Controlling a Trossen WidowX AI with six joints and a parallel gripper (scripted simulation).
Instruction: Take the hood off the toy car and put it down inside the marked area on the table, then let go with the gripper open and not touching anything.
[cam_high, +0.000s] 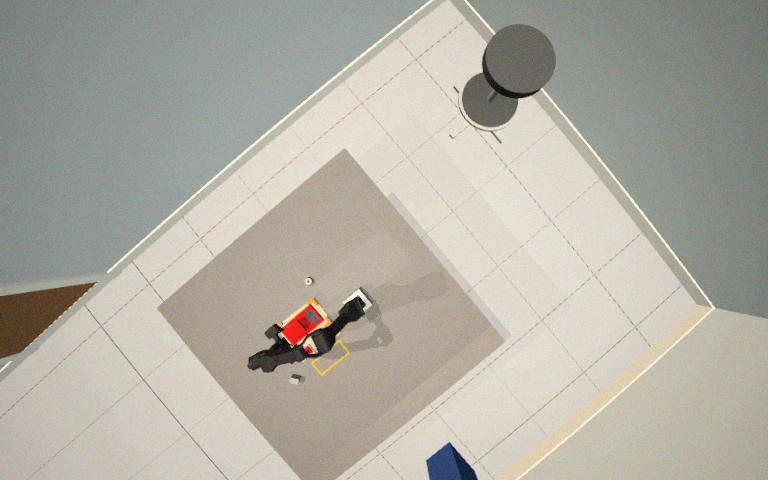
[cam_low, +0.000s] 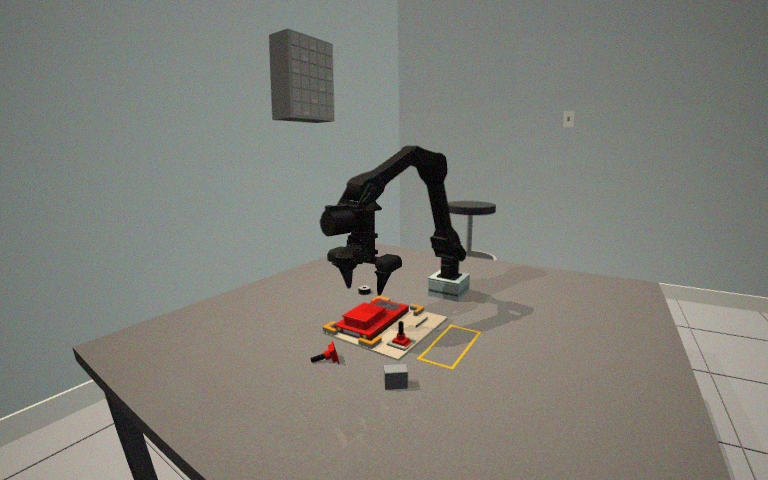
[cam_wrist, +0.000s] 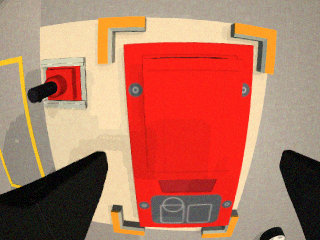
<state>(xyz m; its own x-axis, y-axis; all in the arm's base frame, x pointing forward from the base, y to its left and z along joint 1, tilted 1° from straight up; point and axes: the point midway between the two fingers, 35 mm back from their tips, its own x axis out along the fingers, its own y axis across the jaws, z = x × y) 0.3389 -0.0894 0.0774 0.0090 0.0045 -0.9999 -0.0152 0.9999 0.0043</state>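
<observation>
The red hood is 7 cm below my gripper tip. Also, from my gripper tip: black ring 21 cm behind, 15 cm to the right, 10 cm below.
</observation>
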